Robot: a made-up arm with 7 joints. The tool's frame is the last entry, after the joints.
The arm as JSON. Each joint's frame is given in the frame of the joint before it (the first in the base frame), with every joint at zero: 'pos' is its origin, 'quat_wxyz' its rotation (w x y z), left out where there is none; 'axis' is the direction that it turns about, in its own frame. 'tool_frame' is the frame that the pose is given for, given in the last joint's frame.
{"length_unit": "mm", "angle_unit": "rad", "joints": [
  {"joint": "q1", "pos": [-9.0, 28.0, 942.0], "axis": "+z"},
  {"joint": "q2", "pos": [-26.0, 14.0, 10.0], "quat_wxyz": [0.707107, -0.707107, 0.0, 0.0], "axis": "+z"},
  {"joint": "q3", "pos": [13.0, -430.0, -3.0], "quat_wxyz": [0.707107, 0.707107, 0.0, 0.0], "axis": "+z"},
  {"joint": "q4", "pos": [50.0, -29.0, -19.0], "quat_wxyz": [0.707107, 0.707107, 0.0, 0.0], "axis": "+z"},
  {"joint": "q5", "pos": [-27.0, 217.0, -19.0], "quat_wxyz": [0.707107, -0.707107, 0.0, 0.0], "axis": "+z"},
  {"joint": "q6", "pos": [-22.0, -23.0, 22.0], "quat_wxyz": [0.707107, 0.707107, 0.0, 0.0], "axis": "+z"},
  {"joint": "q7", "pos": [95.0, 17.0, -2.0], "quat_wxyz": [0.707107, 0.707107, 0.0, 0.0], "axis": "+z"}
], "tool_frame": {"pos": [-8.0, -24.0, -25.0], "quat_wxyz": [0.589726, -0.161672, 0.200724, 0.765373]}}
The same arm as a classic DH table. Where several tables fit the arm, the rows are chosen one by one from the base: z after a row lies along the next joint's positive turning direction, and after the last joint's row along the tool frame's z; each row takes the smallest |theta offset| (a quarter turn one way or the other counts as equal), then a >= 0, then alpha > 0; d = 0 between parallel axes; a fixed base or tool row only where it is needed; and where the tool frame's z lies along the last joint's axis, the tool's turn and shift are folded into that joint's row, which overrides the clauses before.
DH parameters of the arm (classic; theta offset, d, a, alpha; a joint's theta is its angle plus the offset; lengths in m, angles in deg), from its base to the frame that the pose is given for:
base (fixed): -72.18 0 -0.0294 0
q1: 72.18 0.952 -0.026 -90
q2: 0 0.011 0.013 90
q3: 0 0.411 0.05 90
q4: 0 0.01 -0.027 -90
q5: 0 0.239 -0.022 90
q6: 0 0.021 0.095 90
q7: 1.23 -0.0005 -0.0085 -29.87
tool (fixed): 103.54 -0.0478 0 0

